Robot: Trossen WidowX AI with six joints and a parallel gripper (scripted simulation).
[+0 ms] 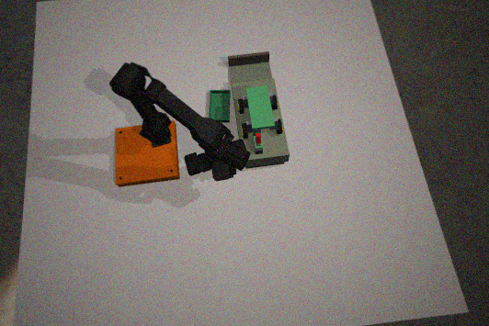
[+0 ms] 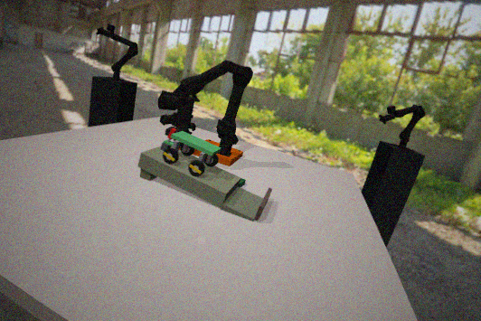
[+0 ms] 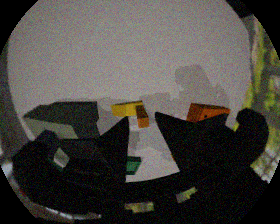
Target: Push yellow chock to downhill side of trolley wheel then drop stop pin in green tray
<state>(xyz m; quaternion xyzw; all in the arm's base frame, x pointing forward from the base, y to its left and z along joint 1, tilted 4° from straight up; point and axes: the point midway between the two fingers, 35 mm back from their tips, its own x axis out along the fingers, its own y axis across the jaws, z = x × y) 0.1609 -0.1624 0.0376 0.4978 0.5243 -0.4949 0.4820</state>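
Now: gripper tip 3 cm above the yellow chock and 2 cm short of it. Also, from my gripper tip: red-headed stop pin (14 cm ahead, 8 cm above, 1 cm to the left); then grey-green ramp (17 cm ahead, 11 cm to the left); then green trolley (17 cm ahead, 11 cm to the left, 6 cm above).
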